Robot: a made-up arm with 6 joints. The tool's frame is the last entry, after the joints. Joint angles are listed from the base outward.
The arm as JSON. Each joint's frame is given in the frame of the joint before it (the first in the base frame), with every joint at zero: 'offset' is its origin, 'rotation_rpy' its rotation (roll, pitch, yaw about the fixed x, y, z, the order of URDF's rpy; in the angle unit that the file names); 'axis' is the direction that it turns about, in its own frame. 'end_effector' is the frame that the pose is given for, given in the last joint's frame.
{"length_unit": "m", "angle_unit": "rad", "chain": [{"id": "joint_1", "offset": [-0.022, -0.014, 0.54], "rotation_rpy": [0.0, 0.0, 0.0], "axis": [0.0, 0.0, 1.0]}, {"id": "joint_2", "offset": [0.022, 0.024, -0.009], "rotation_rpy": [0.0, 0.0, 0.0], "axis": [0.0, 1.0, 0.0]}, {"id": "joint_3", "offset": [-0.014, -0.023, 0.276], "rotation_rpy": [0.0, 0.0, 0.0], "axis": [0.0, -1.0, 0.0]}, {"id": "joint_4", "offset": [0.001, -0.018, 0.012], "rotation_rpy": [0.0, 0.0, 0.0], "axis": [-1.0, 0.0, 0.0]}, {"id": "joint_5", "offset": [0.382, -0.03, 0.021], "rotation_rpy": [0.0, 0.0, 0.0], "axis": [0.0, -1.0, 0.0]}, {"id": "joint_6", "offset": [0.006, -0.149, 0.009], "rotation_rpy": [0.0, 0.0, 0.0], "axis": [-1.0, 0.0, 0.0]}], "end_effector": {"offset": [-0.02, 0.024, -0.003], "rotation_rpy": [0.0, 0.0, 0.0]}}
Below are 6 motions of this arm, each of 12 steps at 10 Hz.
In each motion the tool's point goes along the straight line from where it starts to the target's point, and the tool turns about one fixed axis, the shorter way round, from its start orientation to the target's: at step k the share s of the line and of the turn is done. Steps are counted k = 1, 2, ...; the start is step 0. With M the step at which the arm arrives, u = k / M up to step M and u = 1 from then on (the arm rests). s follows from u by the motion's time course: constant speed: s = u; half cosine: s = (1 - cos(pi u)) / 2; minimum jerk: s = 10 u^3 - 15 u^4 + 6 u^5.
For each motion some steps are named. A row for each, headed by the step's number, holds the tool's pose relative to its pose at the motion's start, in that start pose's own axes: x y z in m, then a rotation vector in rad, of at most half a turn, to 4 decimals.
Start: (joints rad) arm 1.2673 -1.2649 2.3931 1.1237 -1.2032 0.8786
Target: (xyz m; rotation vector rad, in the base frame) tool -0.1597 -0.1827 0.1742 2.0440 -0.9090 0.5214
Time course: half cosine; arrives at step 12
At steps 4, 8, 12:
4: -0.0694 -0.0020 -0.0421 0.2899 0.1062 0.1071
8: -0.2083 -0.0059 -0.1262 0.8696 0.3186 0.3213
12: -0.2778 -0.0079 -0.1682 1.1595 0.4247 0.4285

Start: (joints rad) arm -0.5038 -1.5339 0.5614 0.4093 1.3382 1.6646
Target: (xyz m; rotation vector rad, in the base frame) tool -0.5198 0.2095 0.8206 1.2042 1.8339 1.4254
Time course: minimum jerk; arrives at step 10
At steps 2, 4, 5, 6, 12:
2: 0.0040 -0.0013 0.0070 0.0361 -0.0094 0.0216
4: 0.0217 -0.0071 0.0384 0.1976 -0.0517 0.1185
5: 0.0342 -0.0113 0.0604 0.3113 -0.0814 0.1867
6: 0.0467 -0.0154 0.0825 0.4249 -0.1111 0.2548
12: 0.0684 -0.0225 0.1209 0.6225 -0.1627 0.3734

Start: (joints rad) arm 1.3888 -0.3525 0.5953 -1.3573 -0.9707 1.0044
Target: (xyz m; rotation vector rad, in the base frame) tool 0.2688 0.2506 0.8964 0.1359 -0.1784 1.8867
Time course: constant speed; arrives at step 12
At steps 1, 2, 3, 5, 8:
1: -0.0111 -0.0093 -0.0082 0.0116 0.0230 -0.0389
2: -0.0222 -0.0186 -0.0165 0.0233 0.0460 -0.0778
3: -0.0333 -0.0279 -0.0247 0.0349 0.0690 -0.1167
5: -0.0555 -0.0466 -0.0412 0.0582 0.1150 -0.1945
8: -0.0888 -0.0745 -0.0659 0.0932 0.1839 -0.3113

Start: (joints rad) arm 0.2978 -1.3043 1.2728 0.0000 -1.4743 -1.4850
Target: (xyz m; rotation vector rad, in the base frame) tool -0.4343 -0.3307 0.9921 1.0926 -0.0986 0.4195
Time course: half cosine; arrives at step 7
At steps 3, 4, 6, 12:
3: 0.1014 -0.0083 -0.0043 -0.1538 0.0932 -0.3062
4: 0.1594 -0.0131 -0.0068 -0.2418 0.1465 -0.4814
6: 0.2479 -0.0204 -0.0105 -0.3760 0.2278 -0.7486
12: 0.2608 -0.0215 -0.0110 -0.3956 0.2397 -0.7876

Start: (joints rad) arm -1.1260 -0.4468 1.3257 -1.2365 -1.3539 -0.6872
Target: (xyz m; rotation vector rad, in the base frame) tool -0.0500 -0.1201 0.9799 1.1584 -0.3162 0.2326
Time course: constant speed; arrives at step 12
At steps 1, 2, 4, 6, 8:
1: 0.0013 -0.0188 -0.0112 0.0528 -0.0136 -0.0019
2: 0.0025 -0.0376 -0.0225 0.1056 -0.0271 -0.0038
4: 0.0051 -0.0752 -0.0450 0.2112 -0.0543 -0.0077
6: 0.0076 -0.1127 -0.0675 0.3168 -0.0814 -0.0115
8: 0.0102 -0.1503 -0.0900 0.4224 -0.1085 -0.0154

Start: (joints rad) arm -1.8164 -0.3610 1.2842 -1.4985 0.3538 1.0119
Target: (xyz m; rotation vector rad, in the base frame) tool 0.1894 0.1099 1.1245 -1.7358 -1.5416 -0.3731
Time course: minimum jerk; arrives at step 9
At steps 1, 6, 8, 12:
1: -0.0011 0.0031 0.0012 0.0009 -0.0056 0.0077
6: -0.0740 0.2096 0.0814 0.0620 -0.3869 0.5279
8: -0.0926 0.2622 0.1019 0.0775 -0.4840 0.6604
12: -0.0937 0.2653 0.1031 0.0784 -0.4897 0.6682

